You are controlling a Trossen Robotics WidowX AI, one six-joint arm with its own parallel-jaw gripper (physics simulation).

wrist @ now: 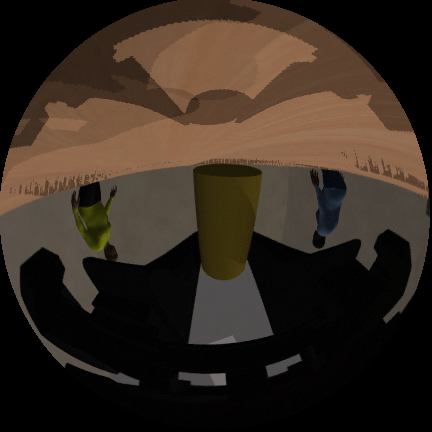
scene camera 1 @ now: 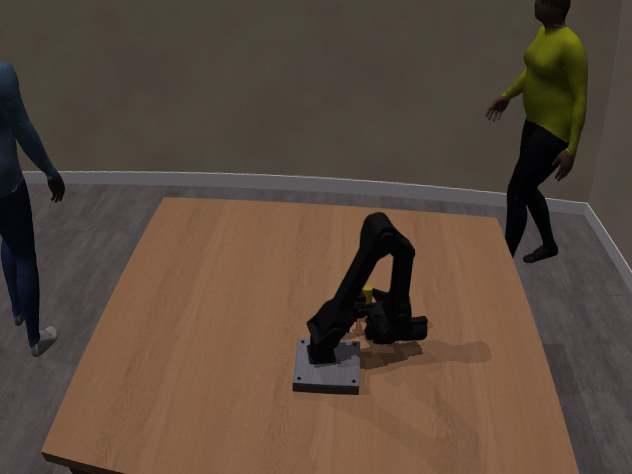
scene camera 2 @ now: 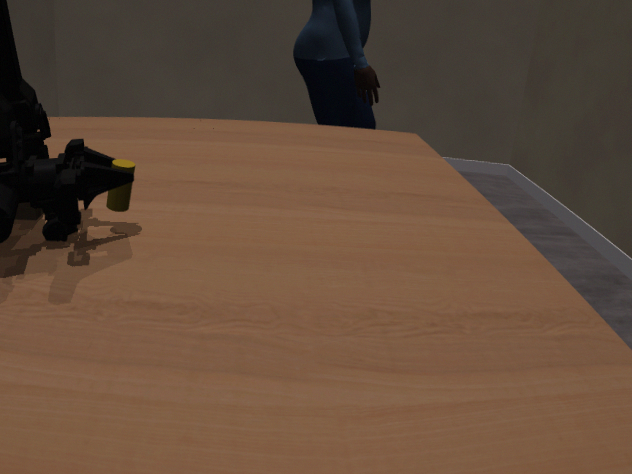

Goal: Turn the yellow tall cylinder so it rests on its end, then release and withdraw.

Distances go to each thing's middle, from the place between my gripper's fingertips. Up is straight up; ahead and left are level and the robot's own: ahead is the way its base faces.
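Labels:
Yellow tall cylinder (wrist: 226, 195): 20 mm behind my hand, 20 mm below it.

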